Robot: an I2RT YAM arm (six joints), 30 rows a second.
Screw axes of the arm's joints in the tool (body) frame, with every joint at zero. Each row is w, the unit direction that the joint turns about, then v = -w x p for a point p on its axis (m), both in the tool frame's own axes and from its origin. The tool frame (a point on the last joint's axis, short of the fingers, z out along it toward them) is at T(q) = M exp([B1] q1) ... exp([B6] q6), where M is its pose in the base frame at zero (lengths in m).
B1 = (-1, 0, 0, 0, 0.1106, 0)
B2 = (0, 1, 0, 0.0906, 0, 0.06)
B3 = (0, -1, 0, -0.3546, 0, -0.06)
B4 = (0, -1, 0, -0.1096, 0, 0)
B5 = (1, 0, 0, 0, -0.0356, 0)
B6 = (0, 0, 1, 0, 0, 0)
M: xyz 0.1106 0 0.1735 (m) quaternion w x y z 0.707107 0 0.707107 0
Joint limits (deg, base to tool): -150..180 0..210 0..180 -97..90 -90..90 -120..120
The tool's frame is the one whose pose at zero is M.
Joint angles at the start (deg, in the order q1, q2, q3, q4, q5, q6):
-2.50 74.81 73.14 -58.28 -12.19 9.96
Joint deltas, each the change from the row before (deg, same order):
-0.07 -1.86 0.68 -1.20 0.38 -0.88
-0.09 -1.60 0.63 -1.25 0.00 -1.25
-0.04 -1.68 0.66 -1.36 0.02 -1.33
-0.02 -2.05 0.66 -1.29 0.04 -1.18
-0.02 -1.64 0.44 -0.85 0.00 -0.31
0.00 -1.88 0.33 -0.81 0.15 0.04
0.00 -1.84 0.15 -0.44 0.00 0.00
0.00 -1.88 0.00 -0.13 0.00 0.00
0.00 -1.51 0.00 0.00 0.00 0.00
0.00 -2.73 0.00 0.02 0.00 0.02
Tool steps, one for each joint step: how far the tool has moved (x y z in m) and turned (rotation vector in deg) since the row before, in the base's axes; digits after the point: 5 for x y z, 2 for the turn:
-0.00861 -0.00015 0.00976 -0.83 -1.49 0.48
-0.00810 -0.00001 0.00817 -0.70 -1.21 0.95
-0.00891 0.00024 0.00822 -0.78 -1.22 1.04
-0.01074 0.00041 0.00924 -0.76 -1.63 0.91
-0.00860 0.00034 0.00681 -0.24 -1.28 0.23
-0.00983 0.00038 0.00673 -0.16 -1.39 -0.12
-0.00924 0.00044 0.00579 -0.07 -1.55 0.00
-0.00906 0.00043 0.00520 -0.08 -1.75 0.00
-0.00725 0.00035 0.00409 -0.07 -1.51 0.00
-0.01334 0.00064 0.00693 -0.12 -2.74 -0.01

